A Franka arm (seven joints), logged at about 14 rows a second.
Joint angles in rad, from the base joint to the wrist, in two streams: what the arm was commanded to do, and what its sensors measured. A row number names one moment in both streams.
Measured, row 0:
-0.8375 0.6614 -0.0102 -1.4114 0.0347 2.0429 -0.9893
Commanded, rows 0 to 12:
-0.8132 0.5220 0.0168 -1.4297 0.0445 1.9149 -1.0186
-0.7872 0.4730 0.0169 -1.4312 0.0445 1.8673 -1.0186
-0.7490 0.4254 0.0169 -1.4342 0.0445 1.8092 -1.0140
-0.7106 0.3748 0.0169 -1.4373 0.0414 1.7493 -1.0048
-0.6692 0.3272 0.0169 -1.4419 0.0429 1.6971 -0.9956
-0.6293 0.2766 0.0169 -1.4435 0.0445 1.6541 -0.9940
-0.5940 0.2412 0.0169 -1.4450 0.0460 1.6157 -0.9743
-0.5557 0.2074 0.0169 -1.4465 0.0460 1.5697 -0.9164
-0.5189 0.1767 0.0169 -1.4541 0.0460 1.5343 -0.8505
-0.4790 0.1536 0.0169 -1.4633 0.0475 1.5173 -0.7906
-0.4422 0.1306 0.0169 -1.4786 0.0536 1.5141 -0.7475
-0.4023 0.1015 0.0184 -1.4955 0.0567 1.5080 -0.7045
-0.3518 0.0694 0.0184 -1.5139 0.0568 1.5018 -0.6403
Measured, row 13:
-0.4251 0.1425 0.0316 -1.4463 0.0468 1.5094 -0.7286
